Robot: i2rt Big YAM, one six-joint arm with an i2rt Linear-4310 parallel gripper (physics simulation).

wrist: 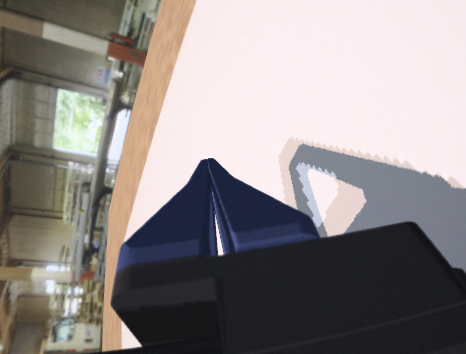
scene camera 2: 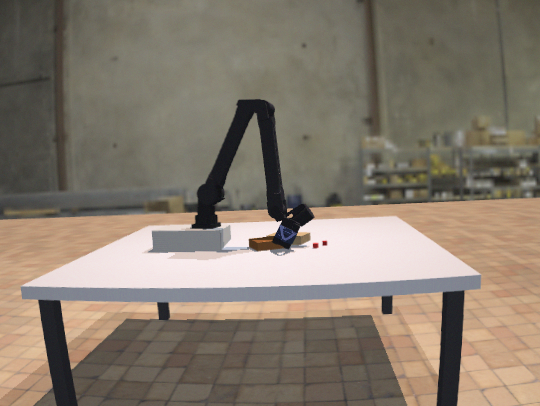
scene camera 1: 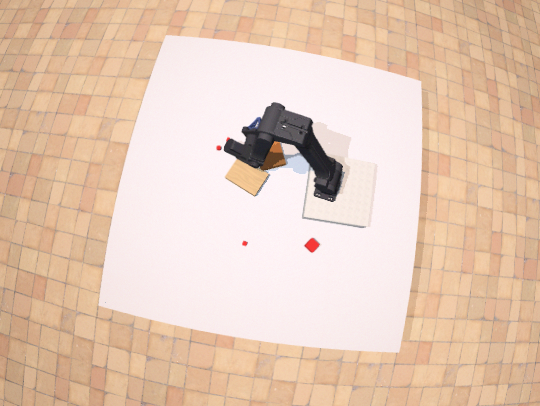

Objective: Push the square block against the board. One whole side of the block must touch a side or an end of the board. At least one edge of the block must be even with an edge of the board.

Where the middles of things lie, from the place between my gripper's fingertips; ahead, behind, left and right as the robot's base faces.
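There is the light wooden board (scene camera 1: 250, 179), and I see that my gripper is 30 mm past it, 250 mm to the right of it and 30 mm above it.
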